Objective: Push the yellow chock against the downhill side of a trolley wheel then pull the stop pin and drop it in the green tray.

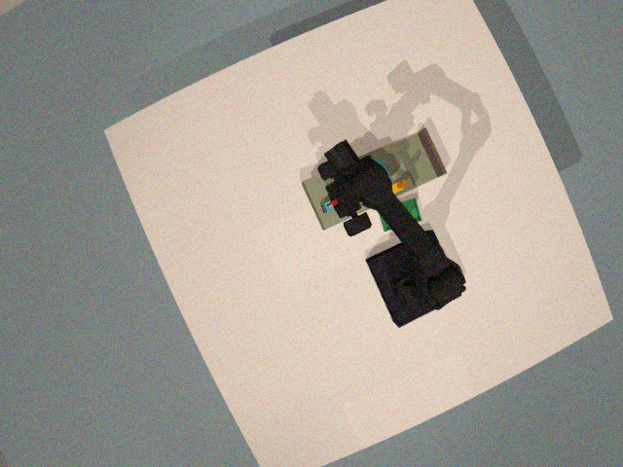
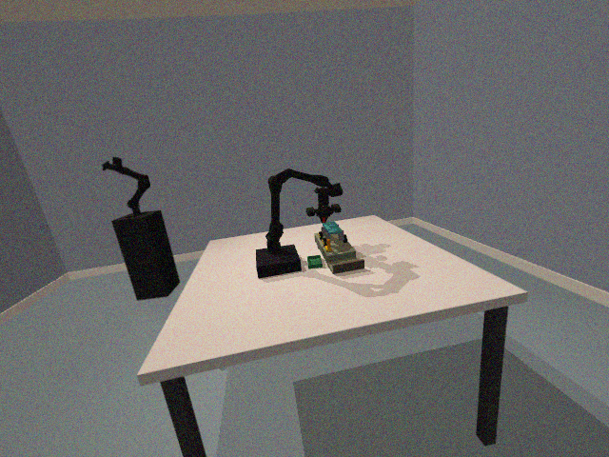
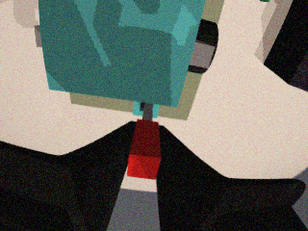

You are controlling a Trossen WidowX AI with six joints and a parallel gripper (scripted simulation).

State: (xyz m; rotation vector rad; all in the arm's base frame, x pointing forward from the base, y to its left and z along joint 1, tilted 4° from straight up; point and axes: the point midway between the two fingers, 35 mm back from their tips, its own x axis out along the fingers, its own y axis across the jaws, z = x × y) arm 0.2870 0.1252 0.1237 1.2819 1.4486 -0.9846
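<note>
My gripper tip is 8 cm past the green tray, 19 cm to the left of it and 17 cm above it. Round my gripper tip: red-headed stop pin right at my gripper tip; then ramp 4 cm ahead, 9 cm to the right, 11 cm below; then teal trolley 3 cm ahead, 9 cm to the right, 5 cm below.
</note>
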